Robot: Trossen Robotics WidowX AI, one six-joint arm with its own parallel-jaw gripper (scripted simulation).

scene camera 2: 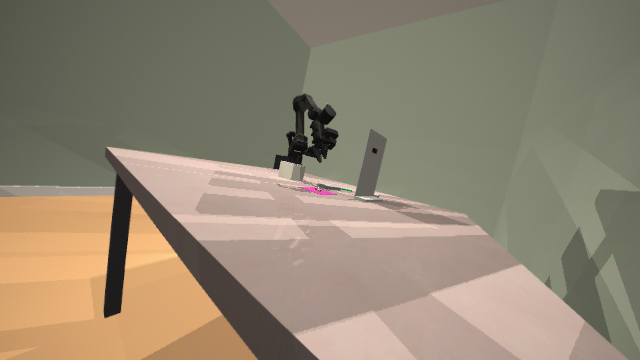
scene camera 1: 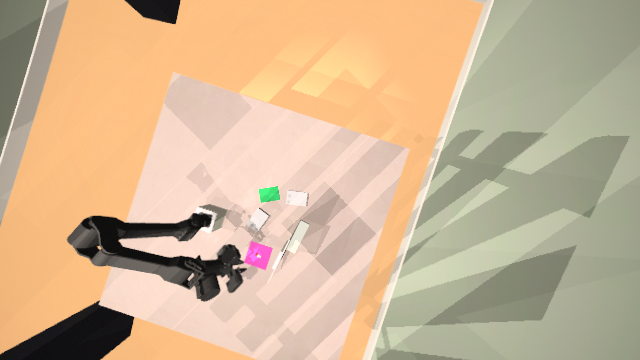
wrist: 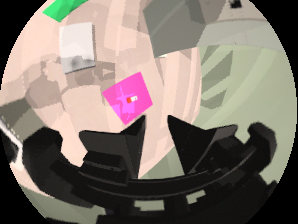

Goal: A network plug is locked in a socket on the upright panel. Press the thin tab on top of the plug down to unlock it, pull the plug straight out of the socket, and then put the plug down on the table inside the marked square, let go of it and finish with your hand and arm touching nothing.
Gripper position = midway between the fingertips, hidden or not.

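Grey upright panel (scene camera 2: 376, 143). The gripper (scene camera 1: 245, 265), (scene camera 2: 322, 160), (wrist: 156, 117).
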